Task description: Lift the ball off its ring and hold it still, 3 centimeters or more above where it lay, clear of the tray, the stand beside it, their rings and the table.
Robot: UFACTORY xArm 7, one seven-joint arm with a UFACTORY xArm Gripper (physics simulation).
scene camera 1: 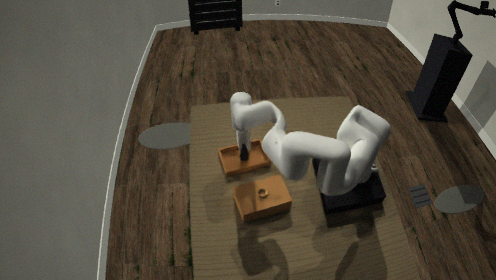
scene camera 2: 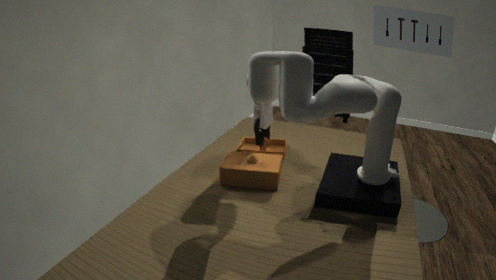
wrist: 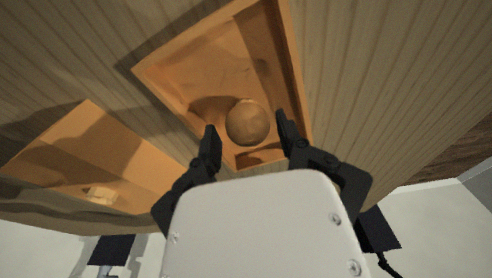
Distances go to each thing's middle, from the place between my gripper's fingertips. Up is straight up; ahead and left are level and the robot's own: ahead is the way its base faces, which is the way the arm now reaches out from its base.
My gripper is now 2 cm above the shallow orange tray (scene camera 1: 232, 164). The rest, counted from my hand: orange-brown ball (wrist: 247, 124): right at my hand; orange stand (scene camera 1: 264, 197): 9 cm behind, 21 cm to the left.
